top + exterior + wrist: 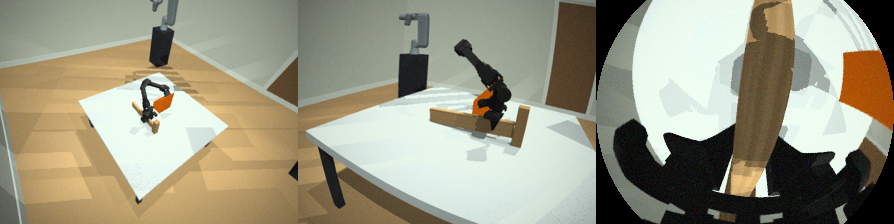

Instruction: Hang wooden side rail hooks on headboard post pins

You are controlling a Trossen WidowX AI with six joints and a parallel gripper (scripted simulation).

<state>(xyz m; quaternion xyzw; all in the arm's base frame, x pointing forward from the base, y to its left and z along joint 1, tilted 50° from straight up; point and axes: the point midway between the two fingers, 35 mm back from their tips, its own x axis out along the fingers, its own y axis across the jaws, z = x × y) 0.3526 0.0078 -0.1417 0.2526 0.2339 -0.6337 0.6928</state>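
The headboard post lies 120 mm to the left of my gripper tip and 40 mm above it.
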